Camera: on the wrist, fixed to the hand. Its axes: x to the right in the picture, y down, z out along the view.
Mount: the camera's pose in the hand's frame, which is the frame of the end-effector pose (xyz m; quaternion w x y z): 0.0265 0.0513 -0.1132 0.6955 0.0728 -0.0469 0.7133
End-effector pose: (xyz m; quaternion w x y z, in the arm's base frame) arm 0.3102 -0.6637 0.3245 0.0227 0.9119 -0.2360 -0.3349
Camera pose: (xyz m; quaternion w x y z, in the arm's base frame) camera 0.3769 -0.7343 0.4065 0.1772 0.4518 -0.8401 -0.2423
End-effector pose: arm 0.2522 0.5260 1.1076 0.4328 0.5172 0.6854 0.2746
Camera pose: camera 0.1747 0.5753 1.1954 0.0996 0.8930 0.1075 0.4255
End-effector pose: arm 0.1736 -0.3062 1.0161 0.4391 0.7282 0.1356 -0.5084
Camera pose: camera 0.2888 -0.2544 1.0301 0.6214 0.6113 -0.4827 -0.0844
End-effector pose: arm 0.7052 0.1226 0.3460 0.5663 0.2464 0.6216 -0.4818
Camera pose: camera 0.6898 0.2369 0.2927 0.7488 0.6334 0.1949 0.0120
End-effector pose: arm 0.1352 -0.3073 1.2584 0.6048 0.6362 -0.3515 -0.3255
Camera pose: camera 0.2418 -0.2695 1.3163 0.5900 0.2205 -0.7503 0.2008
